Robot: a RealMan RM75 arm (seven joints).
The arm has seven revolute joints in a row. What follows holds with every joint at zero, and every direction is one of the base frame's.
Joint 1 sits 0.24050 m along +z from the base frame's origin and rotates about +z.
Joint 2 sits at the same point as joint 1 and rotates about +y.
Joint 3 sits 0.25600 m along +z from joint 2 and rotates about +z.
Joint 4 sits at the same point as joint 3 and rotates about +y.
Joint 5 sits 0.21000 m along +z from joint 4 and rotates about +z.
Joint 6 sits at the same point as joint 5 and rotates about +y.
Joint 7 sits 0.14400 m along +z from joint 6 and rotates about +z.
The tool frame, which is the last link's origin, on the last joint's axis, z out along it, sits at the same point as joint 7; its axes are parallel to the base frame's.
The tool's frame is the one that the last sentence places.
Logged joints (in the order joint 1, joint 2, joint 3, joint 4, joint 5, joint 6, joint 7), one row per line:
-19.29 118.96 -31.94 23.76 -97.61 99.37 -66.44
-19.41 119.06 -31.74 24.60 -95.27 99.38 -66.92
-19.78 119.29 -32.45 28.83 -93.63 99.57 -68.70
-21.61 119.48 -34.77 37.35 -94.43 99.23 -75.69
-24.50 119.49 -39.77 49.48 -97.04 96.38 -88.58
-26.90 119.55 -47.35 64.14 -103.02 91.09 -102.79
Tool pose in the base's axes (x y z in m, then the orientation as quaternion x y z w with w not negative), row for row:
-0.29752 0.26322 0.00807 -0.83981 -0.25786 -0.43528 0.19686
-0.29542 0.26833 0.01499 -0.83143 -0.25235 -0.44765 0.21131
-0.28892 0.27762 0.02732 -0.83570 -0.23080 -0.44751 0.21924
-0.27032 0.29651 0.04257 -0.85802 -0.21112 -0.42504 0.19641
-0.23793 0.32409 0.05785 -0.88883 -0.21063 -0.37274 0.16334
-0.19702 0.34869 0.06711 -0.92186 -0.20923 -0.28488 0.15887
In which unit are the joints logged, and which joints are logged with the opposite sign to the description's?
The joints are logged in degrees. Opposite sign: joint 2, joint 3, joint 5.
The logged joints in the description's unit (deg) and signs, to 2 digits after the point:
-19.29 -118.96 31.94 23.76 97.61 99.37 -66.44
-19.41 -119.06 31.74 24.60 95.27 99.38 -66.92
-19.78 -119.29 32.45 28.83 93.63 99.57 -68.70
-21.61 -119.48 34.77 37.35 94.43 99.23 -75.69
-24.50 -119.49 39.77 49.48 97.04 96.38 -88.58
-26.90 -119.55 47.35 64.14 103.02 91.09 -102.79

